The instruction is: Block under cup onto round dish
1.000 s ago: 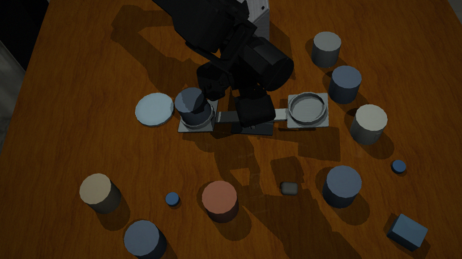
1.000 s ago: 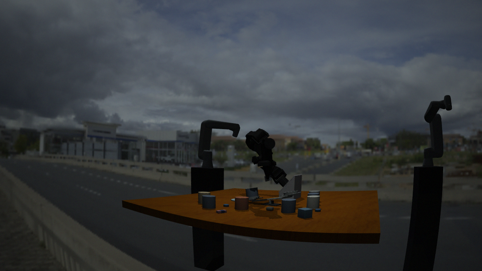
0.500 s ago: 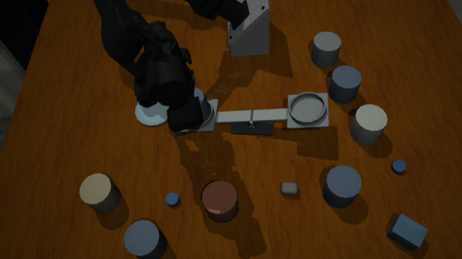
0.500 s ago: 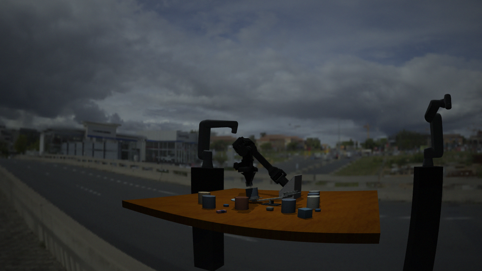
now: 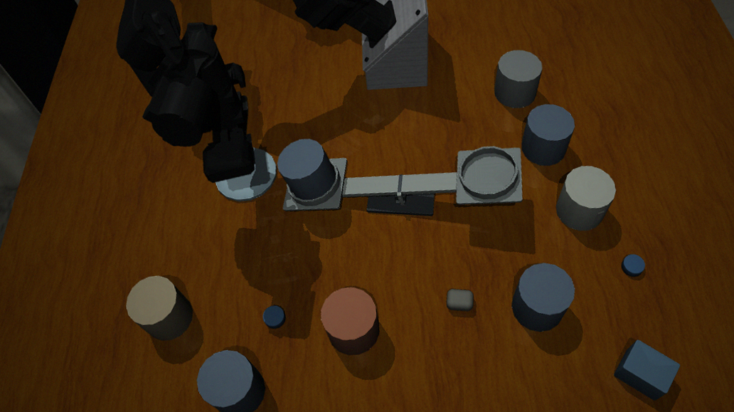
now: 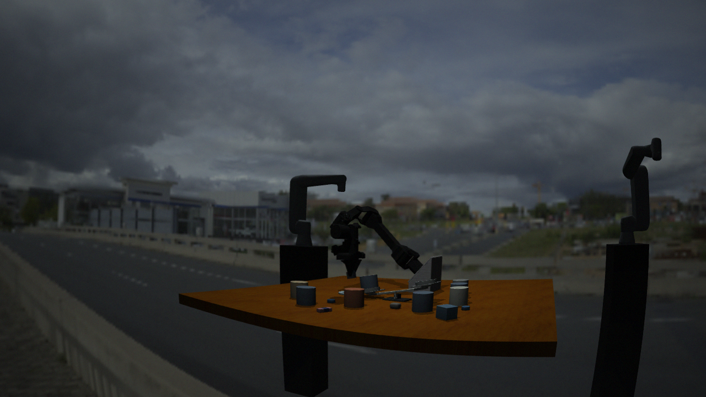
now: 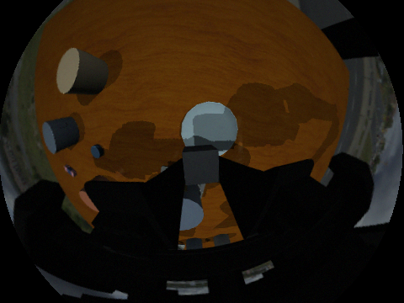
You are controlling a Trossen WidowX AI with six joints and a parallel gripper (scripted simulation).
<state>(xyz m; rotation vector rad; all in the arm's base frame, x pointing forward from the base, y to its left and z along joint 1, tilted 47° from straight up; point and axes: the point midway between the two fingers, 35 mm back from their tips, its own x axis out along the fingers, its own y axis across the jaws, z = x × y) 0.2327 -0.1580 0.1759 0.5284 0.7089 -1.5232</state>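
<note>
My gripper tip is now 2 cm past the round dish, 2 cm to the left of it and 8 cm above it. Also, from my gripper tip: beige cup (20 cm ahead, 15 cm to the right, 4 cm below); grey pebble (24 cm ahead, 28 cm to the left, 7 cm below); grey block (1 cm above).
</note>
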